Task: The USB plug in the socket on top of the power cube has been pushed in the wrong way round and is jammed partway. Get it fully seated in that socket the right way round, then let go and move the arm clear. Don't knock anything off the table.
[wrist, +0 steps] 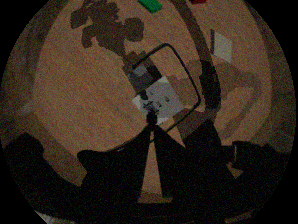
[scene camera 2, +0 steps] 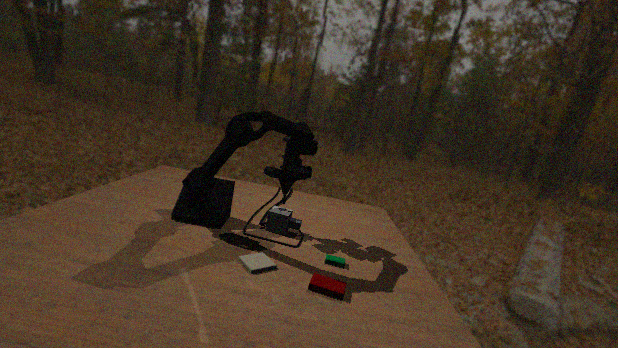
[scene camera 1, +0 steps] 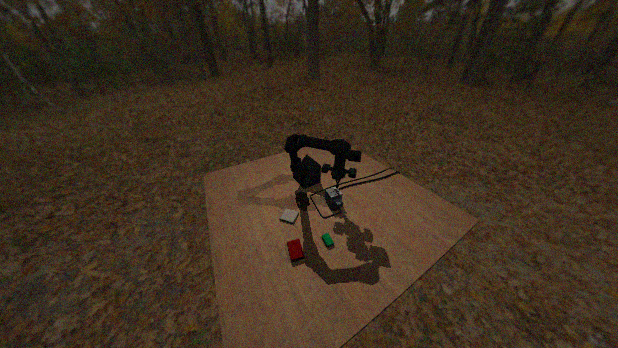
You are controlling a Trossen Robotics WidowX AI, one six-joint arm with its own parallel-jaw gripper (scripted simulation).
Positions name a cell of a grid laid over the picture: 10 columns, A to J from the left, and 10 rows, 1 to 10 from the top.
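Note:
A dark USB plug is held by the gripper (scene camera 2: E6), which can also be seen in the wrist view (wrist: F6). The scene has a power cube (wrist: F5) as well.

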